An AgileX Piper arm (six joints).
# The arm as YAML. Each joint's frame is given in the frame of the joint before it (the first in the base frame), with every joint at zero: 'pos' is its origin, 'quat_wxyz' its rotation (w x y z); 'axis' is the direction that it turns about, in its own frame. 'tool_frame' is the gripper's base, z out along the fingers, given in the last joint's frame.
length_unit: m
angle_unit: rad
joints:
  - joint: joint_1
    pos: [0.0, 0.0, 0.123]
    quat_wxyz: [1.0, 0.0, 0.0, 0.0]
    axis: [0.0, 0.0, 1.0]
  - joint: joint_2
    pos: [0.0, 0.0, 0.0]
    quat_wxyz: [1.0, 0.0, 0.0, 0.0]
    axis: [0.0, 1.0, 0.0]
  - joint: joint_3
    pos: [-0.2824, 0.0, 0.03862]
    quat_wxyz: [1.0, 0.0, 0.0, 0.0]
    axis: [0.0, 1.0, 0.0]
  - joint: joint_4
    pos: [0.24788, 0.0, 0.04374]
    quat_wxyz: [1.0, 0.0, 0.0, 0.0]
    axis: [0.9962, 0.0, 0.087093]
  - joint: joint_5
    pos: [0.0, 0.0, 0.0]
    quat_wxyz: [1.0, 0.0, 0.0, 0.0]
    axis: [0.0, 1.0, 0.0]
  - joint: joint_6
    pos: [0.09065, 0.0, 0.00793]
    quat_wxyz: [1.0, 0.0, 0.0, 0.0]
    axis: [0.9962, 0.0, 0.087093]
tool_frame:
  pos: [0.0, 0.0, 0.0]
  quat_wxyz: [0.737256, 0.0, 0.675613, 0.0]
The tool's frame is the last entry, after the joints.
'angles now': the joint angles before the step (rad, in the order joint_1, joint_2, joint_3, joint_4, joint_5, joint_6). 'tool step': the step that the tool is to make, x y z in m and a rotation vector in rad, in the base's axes. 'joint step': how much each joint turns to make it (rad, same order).
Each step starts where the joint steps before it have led.
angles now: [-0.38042 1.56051 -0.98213 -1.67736 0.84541 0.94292]
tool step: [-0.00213 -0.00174 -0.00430 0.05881 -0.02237 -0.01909]
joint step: [-0.01072 -0.00002 -0.00001 0.05916 -0.02232 0.00039]
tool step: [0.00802 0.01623 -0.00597 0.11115 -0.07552 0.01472]
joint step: [0.04980 -0.00203 -0.00168 0.10630 -0.03073 0.03710]
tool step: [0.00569 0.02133 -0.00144 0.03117 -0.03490 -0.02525]
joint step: [0.08241 -0.00001 0.00002 0.05774 0.07390 0.04167]
